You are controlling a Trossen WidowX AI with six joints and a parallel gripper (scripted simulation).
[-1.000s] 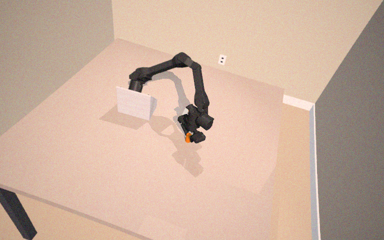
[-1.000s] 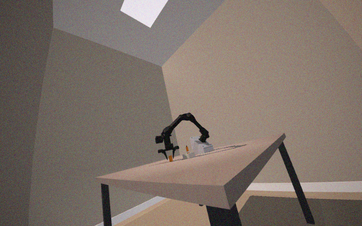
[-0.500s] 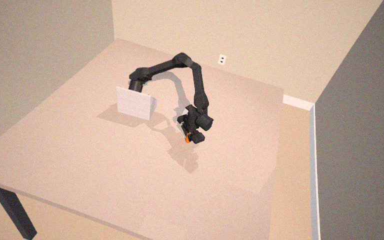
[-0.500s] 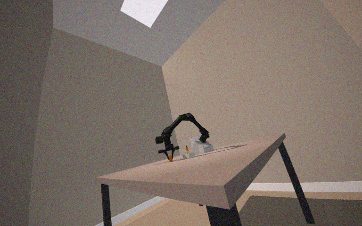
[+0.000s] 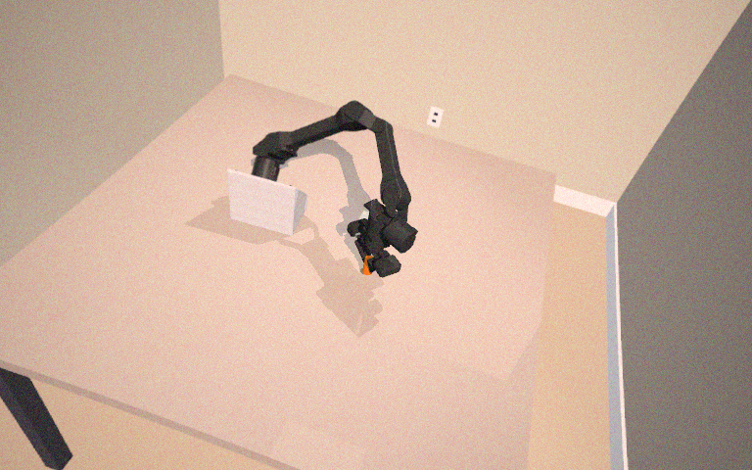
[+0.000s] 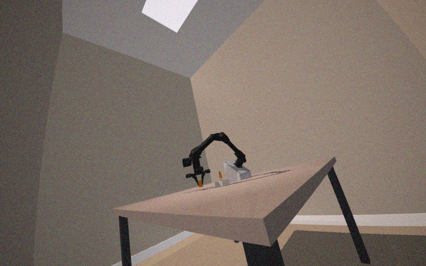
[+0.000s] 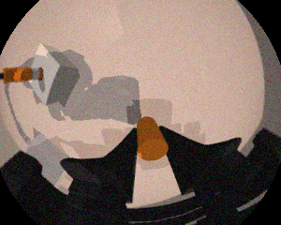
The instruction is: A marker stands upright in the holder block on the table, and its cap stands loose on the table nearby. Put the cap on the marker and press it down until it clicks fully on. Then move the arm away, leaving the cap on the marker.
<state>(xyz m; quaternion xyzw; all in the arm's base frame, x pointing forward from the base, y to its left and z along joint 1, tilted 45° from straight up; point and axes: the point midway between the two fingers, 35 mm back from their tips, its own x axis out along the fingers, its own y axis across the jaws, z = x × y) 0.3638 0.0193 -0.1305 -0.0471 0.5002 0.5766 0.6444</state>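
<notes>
My gripper tip is now 70 mm past the holder block, 170 mm to the right of it and 20 mm above it. Also, from my gripper tip: orange cap (10 mm above).
</notes>
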